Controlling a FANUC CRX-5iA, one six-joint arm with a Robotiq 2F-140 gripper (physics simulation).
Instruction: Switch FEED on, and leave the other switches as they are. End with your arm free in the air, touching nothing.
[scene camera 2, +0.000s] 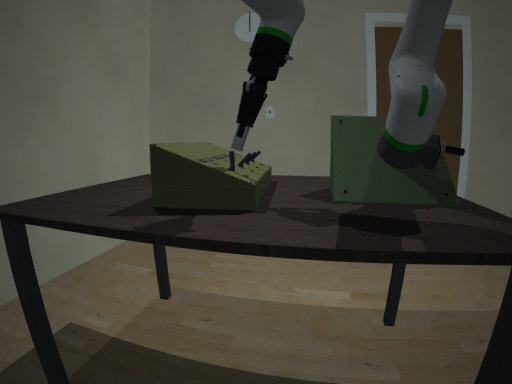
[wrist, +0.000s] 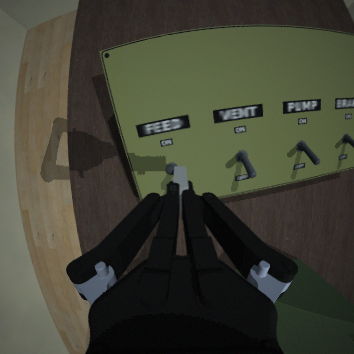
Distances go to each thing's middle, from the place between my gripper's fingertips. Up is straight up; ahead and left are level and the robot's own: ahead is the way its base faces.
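The yellow-green switch box (scene camera 2: 184, 175) is what I'm measuring from here, and my hand is 60 mm above the box, 110 mm short of it and 140 mm to the left of it.
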